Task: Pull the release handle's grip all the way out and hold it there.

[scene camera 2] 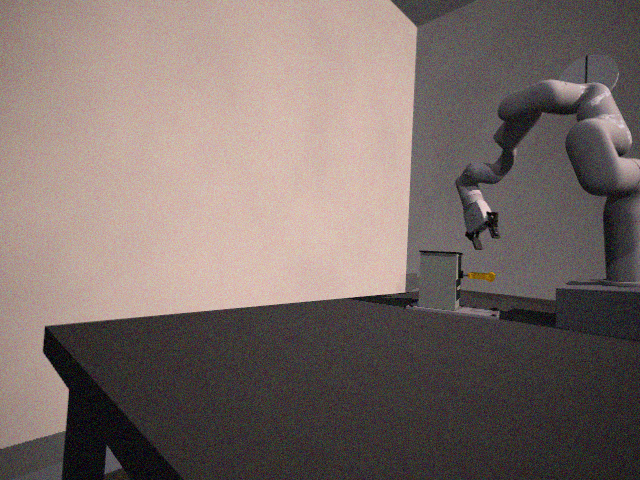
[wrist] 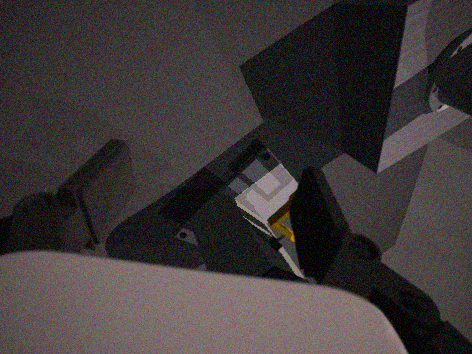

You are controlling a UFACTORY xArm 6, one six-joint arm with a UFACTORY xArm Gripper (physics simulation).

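Observation:
The release handle's yellow grip (scene camera 2: 481,276) (wrist: 284,226) sticks out sideways on a thin rod from the dark side of an upright grey-green housing (scene camera 2: 438,280). In the wrist view the grip is partly hidden behind the right finger. My gripper (scene camera 2: 487,240) (wrist: 215,177) is open and empty. In the scene view it hangs above the grip, tilted, apart from both grip and housing. How far the grip is drawn out is hard to tell, as a short stretch of rod shows between it and the housing.
The housing stands on a light grey base plate (scene camera 2: 478,313) (wrist: 267,194) on the far part of the dark table (scene camera 2: 310,382). The arm's grey pedestal (scene camera 2: 594,312) stands at the right in the scene view. A pale wall (scene camera 2: 206,155) rises behind the table's left side.

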